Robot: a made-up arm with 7 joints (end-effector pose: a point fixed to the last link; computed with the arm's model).
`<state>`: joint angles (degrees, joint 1 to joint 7).
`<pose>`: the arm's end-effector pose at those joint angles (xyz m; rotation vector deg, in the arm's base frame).
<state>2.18 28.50 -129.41 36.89 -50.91 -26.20 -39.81</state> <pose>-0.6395 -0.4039 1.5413 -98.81 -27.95 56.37</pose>
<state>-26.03 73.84 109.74 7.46 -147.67 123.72 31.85</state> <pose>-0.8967 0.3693 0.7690 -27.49 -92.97 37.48</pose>
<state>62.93 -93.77 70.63 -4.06 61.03 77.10 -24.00</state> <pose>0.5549 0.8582 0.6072 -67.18 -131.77 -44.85</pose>
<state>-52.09 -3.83 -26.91 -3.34 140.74 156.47 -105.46</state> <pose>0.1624 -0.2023 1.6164 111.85 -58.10 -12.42</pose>
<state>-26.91 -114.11 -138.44 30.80 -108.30 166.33 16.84</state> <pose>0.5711 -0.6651 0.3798 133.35 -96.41 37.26</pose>
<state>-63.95 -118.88 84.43 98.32 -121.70 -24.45 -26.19</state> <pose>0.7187 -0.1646 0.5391 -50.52 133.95 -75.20</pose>
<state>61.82 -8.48 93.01 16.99 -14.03 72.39 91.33</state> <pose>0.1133 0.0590 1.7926 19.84 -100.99 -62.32</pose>
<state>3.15 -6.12 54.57 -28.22 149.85 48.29 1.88</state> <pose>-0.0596 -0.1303 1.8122 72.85 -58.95 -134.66</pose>
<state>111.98 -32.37 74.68 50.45 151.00 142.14 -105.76</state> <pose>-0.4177 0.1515 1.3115 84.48 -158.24 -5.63</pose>
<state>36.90 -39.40 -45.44 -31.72 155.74 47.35 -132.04</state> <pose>0.4992 0.5200 1.5579 3.07 -6.36 70.99</pose>
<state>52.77 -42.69 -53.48 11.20 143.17 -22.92 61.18</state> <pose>0.6886 0.6659 1.3560 33.51 -143.14 7.12</pose>
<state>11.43 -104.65 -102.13 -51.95 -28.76 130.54 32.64</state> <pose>0.5492 0.3701 0.4041 -55.24 40.33 40.71</pose>
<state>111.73 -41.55 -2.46 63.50 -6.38 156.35 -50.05</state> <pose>-0.1414 0.7589 1.0240 21.70 29.46 79.20</pose>
